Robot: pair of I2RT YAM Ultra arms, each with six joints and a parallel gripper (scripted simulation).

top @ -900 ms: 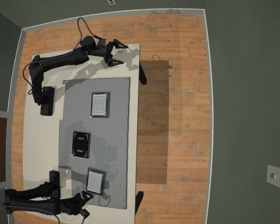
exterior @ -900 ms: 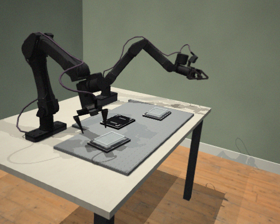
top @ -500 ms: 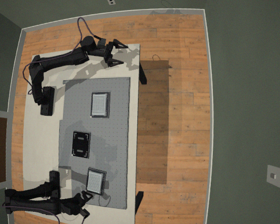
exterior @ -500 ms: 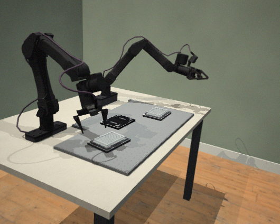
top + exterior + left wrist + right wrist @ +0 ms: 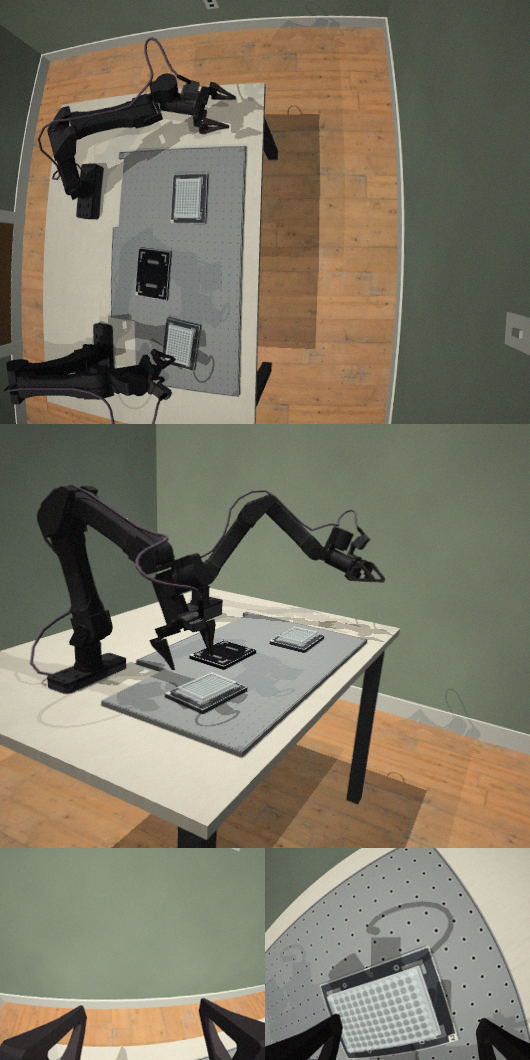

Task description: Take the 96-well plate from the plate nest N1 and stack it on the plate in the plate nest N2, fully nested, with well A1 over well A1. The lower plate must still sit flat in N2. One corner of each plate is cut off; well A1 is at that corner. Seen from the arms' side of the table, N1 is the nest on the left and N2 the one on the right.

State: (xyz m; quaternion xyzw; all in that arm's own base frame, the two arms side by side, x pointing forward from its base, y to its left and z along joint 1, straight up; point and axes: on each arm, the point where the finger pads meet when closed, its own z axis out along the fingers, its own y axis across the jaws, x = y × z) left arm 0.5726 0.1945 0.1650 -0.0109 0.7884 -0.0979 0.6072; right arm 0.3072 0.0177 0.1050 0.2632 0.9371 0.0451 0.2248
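My left hand is 350 mm past the black nest, 430 mm to the left of it and 190 mm above it.
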